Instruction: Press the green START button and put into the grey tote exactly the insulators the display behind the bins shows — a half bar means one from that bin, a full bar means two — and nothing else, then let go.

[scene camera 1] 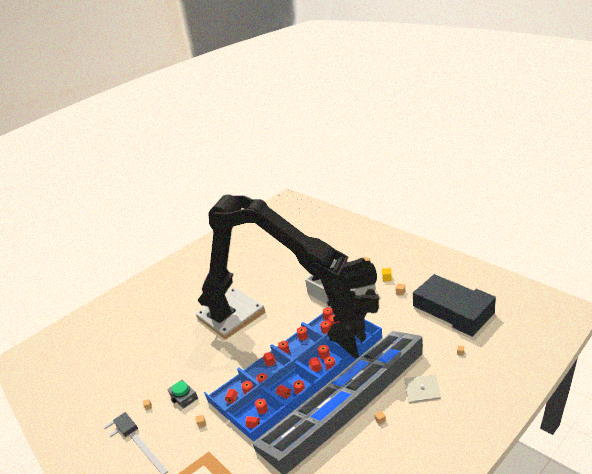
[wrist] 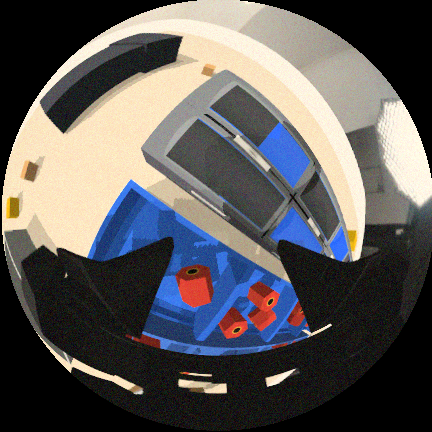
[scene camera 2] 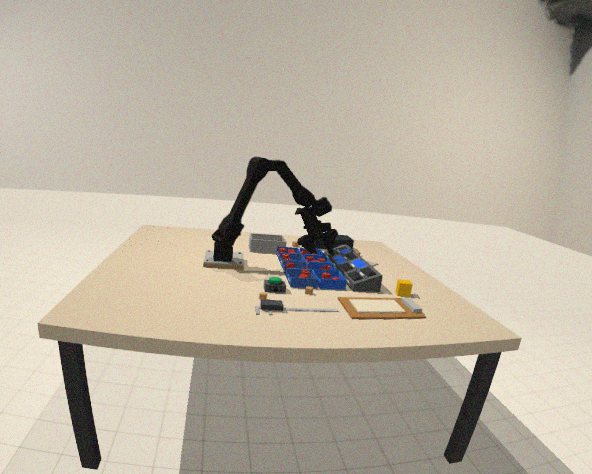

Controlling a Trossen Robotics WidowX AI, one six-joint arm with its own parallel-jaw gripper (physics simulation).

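My gripper is open and empty, low over the end bin. A red insulator lies in that bin, between and below the fingertips in the wrist view. More insulators lie in the other compartments of the blue bins. The grey display beside them shows blue bars in three places, with dark cells around them. The grey tote stands behind the arm; its inside is mostly hidden. The green START button stands near the bins' other end.
A black box stands beyond the bins' end. A yellow block and a small orange cube are near the tote. Calipers lie past the button. A wood-framed board and another yellow block lie nearby.
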